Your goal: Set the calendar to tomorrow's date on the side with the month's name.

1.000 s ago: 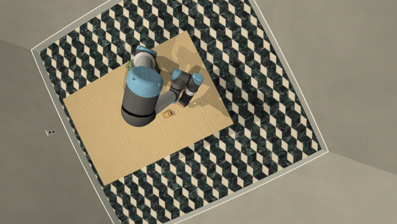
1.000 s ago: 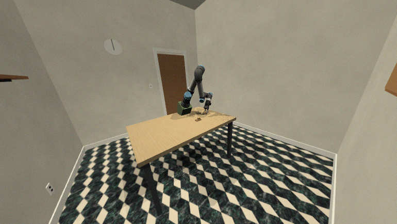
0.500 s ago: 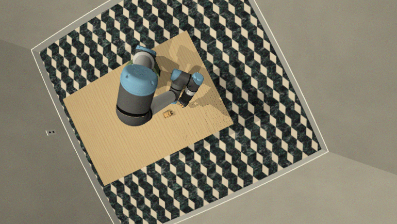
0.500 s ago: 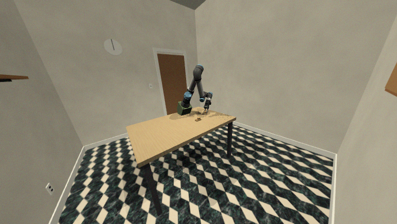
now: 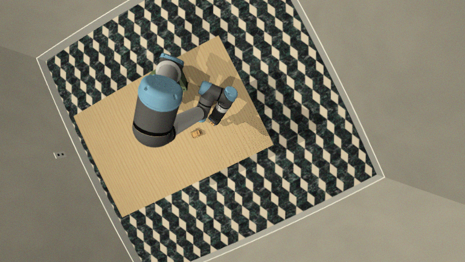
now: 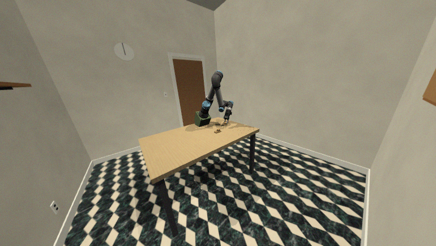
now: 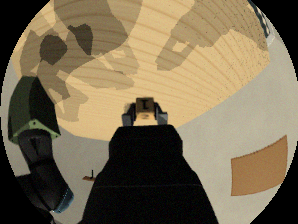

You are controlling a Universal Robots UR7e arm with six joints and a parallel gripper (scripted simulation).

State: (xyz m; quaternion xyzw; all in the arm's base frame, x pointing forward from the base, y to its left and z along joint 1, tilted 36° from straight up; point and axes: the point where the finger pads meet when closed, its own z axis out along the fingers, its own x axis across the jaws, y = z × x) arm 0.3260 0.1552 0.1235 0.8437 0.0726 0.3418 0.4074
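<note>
My gripper is now 1 cm to the left of the wooden cube and 1 cm above it. The rest, counted from my hand: wooden tray 16 cm to the right, 8 cm below, 1 cm ahead.
</note>
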